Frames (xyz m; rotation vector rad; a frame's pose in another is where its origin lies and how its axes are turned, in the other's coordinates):
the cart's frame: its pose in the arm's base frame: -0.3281 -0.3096 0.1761 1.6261 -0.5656 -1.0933
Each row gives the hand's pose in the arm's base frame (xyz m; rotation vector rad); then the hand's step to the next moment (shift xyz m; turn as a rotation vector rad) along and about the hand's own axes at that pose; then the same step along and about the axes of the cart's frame.
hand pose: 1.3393 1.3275 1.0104 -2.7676 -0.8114 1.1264
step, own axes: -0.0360 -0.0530 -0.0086 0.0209 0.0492 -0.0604
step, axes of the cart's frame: -0.0578 0.0222 0.0185 0.0464 0.0379 -0.0540
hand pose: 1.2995 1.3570 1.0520 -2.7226 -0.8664 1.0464
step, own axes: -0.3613 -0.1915 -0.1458 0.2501 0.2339 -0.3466
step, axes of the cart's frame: -0.2252 0.3225 0.1837 0.2271 0.1303 -0.4109
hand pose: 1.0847 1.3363 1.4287 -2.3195 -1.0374 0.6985
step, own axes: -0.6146 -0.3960 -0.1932 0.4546 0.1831 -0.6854
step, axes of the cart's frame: -0.1762 0.5320 0.5077 0.1955 0.3565 -0.7380
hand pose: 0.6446 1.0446 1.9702 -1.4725 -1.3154 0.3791
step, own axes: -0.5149 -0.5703 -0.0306 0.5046 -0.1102 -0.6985
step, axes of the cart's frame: 0.1320 0.3861 0.6517 0.0508 0.5941 -0.6317
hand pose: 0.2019 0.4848 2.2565 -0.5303 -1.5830 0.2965
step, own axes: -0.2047 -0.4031 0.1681 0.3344 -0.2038 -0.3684
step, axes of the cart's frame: 0.2319 0.1159 0.4067 0.0391 0.4619 -0.2725
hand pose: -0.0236 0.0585 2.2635 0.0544 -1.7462 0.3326
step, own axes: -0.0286 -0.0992 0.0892 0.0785 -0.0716 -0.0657
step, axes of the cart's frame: 0.0787 0.0107 0.1109 0.0242 0.1167 -0.0375
